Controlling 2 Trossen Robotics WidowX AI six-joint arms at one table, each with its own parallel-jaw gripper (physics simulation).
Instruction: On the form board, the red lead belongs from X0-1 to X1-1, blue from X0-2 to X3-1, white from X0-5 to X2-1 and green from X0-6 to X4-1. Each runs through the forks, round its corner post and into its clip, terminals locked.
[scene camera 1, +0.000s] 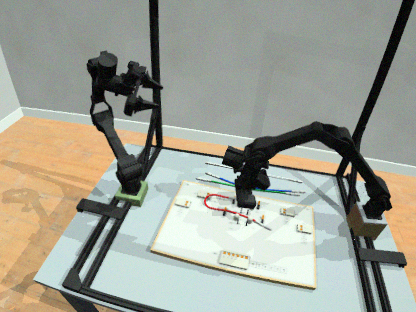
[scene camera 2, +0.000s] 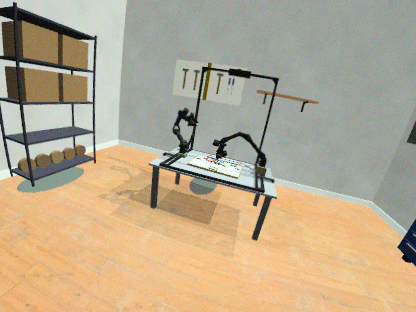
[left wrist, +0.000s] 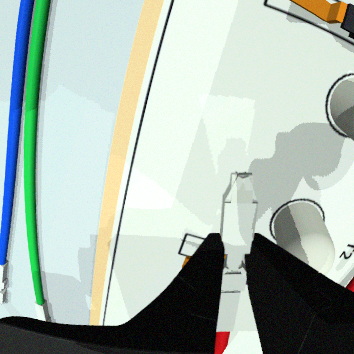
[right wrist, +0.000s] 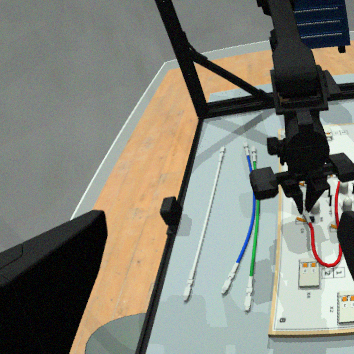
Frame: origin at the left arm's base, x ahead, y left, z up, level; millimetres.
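Seen in the pictures: left gripper, fingertip midpoint: (scene camera 1: 237, 199) (left wrist: 232, 244) (right wrist: 303, 212); right gripper, fingertip midpoint: (scene camera 1: 160, 97) (scene camera 2: 197, 124) (right wrist: 228, 224); left arm's base at its link origin: (scene camera 1: 371, 212) (scene camera 2: 262, 165); right arm's base at its link origin: (scene camera 1: 131, 188) (scene camera 2: 182, 152).
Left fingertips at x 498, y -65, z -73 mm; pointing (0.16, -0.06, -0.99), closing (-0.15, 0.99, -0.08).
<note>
Offsets run from my left fingertips to a thing's top centre. "pt": to the spot under its first point.
The red lead {pt 7 mm up, 113 mm ahead, 16 mm left} (scene camera 1: 208, 198) (right wrist: 320, 257) bends in a U on the left part of the form board {9 mm down, 19 mm back, 125 mm left} (scene camera 1: 190, 245) (right wrist: 295, 320). Its free end lies across the board's middle, past the posts. My left gripper (scene camera 1: 245, 205) (left wrist: 232, 244) (right wrist: 303, 212) is shut on the lead's other white terminal, low over the board's back part. A grey-white post {18 mm up, 8 mm back, 24 mm left} (left wrist: 302, 232) stands beside it. The blue lead {pt 22 mm down, 25 mm back, 99 mm right} (left wrist: 15, 115) (right wrist: 247, 240), green lead {pt 23 mm down, 9 mm back, 91 mm right} (left wrist: 31, 150) (right wrist: 255, 240) and white lead (scene camera 1: 285, 179) (right wrist: 206, 225) lie on the table behind the board. My right gripper (scene camera 1: 159, 96) is open and empty, high at the left.
The X0 block {pt 0 mm up, 3 mm back, 259 mm left} (scene camera 1: 234, 259) sits at the board's front edge. Blocks (scene camera 1: 183, 203) (right wrist: 309, 274) sit at its left, others {pt 2 mm up, 190 mm back, 40 mm left} (scene camera 1: 287, 212) at its right. Orange-and-black clips {pt 4 mm down, 99 mm back, 75 mm left} (scene camera 1: 263, 218) surround the posts. A black frame upright (scene camera 1: 156, 75) stands behind the right arm.
</note>
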